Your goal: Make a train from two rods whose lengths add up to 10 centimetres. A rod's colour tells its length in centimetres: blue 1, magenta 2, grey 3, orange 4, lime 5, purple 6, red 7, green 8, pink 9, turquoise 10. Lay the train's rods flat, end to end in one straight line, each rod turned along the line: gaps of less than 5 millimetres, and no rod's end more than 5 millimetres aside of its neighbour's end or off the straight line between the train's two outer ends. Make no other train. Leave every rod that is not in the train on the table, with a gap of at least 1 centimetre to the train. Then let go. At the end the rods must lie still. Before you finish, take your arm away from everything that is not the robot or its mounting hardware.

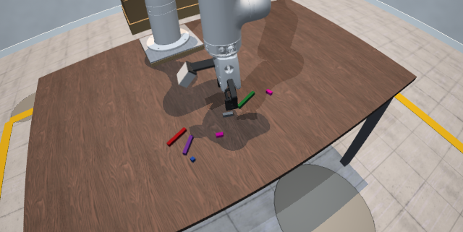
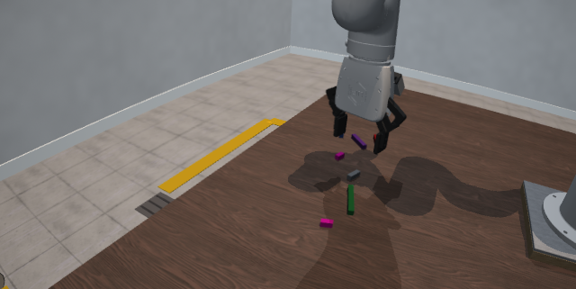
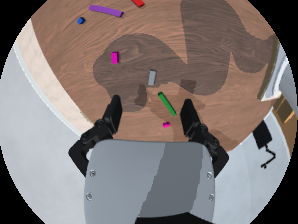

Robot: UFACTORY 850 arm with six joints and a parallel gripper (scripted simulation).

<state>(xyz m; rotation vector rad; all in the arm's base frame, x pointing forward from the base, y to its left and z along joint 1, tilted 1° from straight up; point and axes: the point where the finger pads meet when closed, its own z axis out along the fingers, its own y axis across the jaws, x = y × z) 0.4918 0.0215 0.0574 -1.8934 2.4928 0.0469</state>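
The grey rod lies 80 mm below my hand. Also, from my hand: red rod: 170 mm to the right, 80 mm below; then purple rod: 40 mm ahead, 150 mm to the right, 80 mm below; then green rod: 20 mm behind, 80 mm to the left, 80 mm below.
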